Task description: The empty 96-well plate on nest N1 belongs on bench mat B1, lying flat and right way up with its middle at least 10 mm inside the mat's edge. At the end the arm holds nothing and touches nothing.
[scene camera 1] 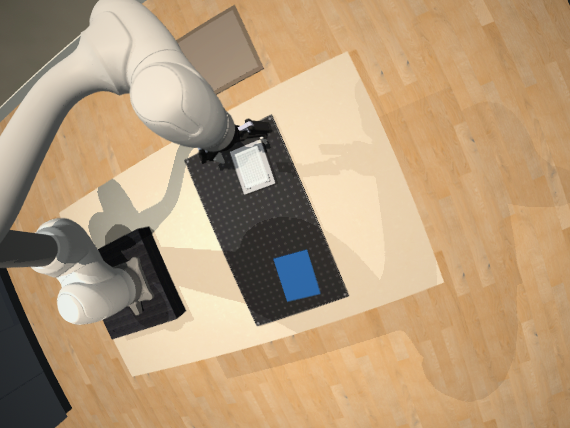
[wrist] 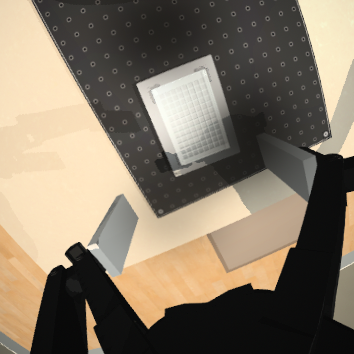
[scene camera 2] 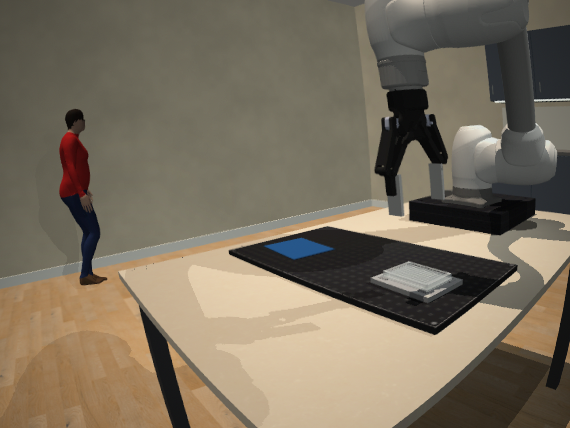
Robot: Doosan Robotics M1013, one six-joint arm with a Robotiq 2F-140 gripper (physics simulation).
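Places are measured from the arm's base along level axes (x ahead, y left, z up), in centimetres.
Pixels of known places: gripper, fingertip midpoint: [scene camera 1: 243, 148] [wrist: 192, 179] [scene camera 2: 419, 206]; arm's base, link origin: [scene camera 1: 130, 282] [scene camera 2: 472, 201].
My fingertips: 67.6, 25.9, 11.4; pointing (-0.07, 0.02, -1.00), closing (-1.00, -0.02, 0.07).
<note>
Ahead of a thing's pixels: the offset from my fingertips to its top centre, as dx, dy, dz. Level surfaces: height alone.
The white 96-well plate @[-3.4, -2.8, -14.4] [scene camera 1: 253, 166] [scene camera 2: 417, 275] [wrist: 192, 117] lies flat in the pale grey nest N1 @[-3.4, -2.8, -15.5] [scene camera 1: 259, 189] [scene camera 2: 397, 290] [wrist: 172, 76], near one end of the dark perforated board. The blue bench mat B1 @[dz -16.8] [scene camera 1: 297, 276] [scene camera 2: 299, 248] lies bare near the board's other end; it does not show in the wrist view. My gripper [scene camera 1: 240, 150] [scene camera 2: 417, 206] [wrist: 192, 179] is open and empty, pointing down well above the board. In the wrist view, the plate shows beyond the line between the fingertips, not between the grey finger pads.
The dark board @[dz -17.0] [scene camera 1: 225, 200] [scene camera 2: 350, 250] [wrist: 100, 75] lies on the pale table @[dz -18.3] [scene camera 1: 390, 200] [scene camera 2: 300, 360]. The arm's black base block [scene camera 1: 167, 285] [scene camera 2: 455, 220] stands beside it. A brown floor panel [scene camera 1: 220, 50] [wrist: 260, 235] lies past the table edge. A person [scene camera 2: 75, 165] stands by the wall.
</note>
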